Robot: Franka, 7 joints.
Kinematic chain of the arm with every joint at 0, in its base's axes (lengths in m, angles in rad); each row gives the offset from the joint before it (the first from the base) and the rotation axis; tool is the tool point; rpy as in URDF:
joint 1: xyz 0 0 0.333 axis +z
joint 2: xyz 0 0 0 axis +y
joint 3: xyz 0 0 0.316 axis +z
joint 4: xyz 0.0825 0 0 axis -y
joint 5: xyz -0.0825 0 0.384 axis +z
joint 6: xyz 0 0 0 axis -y
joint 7: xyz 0.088 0 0 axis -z
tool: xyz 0 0 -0.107 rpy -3.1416 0 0
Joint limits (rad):
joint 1: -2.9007..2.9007
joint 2: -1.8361..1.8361
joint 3: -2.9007..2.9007
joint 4: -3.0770..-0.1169
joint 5: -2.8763..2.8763
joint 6: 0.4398..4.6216
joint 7: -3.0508..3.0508
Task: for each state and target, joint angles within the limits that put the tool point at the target. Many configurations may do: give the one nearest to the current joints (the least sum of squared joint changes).
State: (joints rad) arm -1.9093 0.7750 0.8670 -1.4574 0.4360 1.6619 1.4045
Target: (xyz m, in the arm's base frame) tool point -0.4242 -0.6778 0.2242
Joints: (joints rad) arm -2.4297 1.1539 0.4815 -0.9320 0.4349 2.1055 1.4045
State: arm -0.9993 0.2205 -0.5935 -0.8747 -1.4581 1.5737 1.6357
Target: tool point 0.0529 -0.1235 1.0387
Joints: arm -0.8147 -0.4934 0.1820 -1.0504 -1.2507 1.1706 1.6357
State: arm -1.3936 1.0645 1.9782 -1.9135 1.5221 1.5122 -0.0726
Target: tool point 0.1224 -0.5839 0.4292
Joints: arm -2.4630 1.4711 1.4566 -1.8146 1.4754 1.2475 -0.0726
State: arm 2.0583 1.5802 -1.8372 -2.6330 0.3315 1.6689 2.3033
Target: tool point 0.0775 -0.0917 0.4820
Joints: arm 1.7251 1.8361 -2.4707 -2.9621 -0.2012 1.4228 2.3033
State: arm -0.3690 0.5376 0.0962 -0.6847 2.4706 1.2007 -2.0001
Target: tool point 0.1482 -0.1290 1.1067
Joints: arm -0.7667 0.0302 -0.2531 -0.6246 2.7319 1.1748 -2.0001
